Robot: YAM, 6 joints.
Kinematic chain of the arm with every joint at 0, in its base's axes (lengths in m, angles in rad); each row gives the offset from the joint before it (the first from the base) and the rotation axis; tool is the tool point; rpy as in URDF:
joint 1: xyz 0 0 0.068 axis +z
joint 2: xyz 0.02 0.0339 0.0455 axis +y
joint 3: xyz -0.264 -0.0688 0 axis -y
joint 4: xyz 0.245 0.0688 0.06 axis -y
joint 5: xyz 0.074 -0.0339 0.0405 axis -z
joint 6: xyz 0.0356 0 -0.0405 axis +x
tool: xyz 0 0 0 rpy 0 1.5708 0
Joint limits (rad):
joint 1: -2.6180..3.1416
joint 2: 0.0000..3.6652
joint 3: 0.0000..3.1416
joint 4: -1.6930..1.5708
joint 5: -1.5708..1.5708
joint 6: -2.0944..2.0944
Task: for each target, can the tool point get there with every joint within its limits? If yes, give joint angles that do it. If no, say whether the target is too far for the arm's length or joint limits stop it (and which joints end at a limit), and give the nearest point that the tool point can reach.
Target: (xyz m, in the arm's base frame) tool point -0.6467 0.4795 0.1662
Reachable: no: too far | nearest point -0.5177 0.3838 0.1554 | short by 0.161 m
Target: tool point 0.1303 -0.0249 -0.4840
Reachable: no: joint limits stop it (at a limit: joint 2) | nearest point 0.1583 -0.0302 -0.3696 | short by 0.118 m
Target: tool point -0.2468 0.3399 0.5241
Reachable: yes | joints 2.1195 2.4550 2.8852 1.1758 -1.2092 0.0095
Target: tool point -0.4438 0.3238 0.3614
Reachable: yes | joints 2.4651 2.4692 2.6812 -0.4857 -0.7929 -1.0179
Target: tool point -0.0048 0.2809 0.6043
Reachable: yes | joints 1.6508 1.8693 2.8863 -1.0308 0.5183 0.5237
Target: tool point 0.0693 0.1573 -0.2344
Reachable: yes | joints 0.9662 3.2496 1.1586 0.0018 -1.1441 1.7376
